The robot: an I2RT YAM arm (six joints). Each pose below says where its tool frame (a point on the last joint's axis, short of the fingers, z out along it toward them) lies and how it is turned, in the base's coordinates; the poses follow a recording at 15 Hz.
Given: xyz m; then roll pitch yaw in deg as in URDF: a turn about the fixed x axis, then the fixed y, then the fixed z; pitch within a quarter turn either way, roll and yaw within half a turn.
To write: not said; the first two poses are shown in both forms.
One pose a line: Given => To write
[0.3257, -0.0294, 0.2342, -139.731, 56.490, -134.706] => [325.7, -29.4, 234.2, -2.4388, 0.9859, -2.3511]
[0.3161, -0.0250, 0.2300, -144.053, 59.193, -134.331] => [316.1, -25.0, 230.0, -2.5142, 1.0331, -2.3445]
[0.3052, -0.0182, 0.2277, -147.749, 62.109, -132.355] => [305.2, -18.2, 227.7, -2.5787, 1.0840, -2.3100]
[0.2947, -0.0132, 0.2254, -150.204, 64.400, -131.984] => [294.7, -13.2, 225.4, -2.6216, 1.1240, -2.3036]
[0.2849, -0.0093, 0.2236, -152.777, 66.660, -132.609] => [284.9, -9.3, 223.6, -2.6665, 1.1634, -2.3145]
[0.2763, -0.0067, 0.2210, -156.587, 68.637, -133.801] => [276.3, -6.7, 221.0, -2.7330, 1.1979, -2.3353]
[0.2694, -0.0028, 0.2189, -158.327, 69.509, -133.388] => [269.4, -2.8, 218.9, -2.7633, 1.2132, -2.3281]
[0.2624, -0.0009, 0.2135, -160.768, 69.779, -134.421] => [262.4, -0.9, 213.5, -2.8059, 1.2179, -2.3461]
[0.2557, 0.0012, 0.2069, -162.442, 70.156, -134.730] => [255.7, 1.2, 206.9, -2.8351, 1.2245, -2.3515]
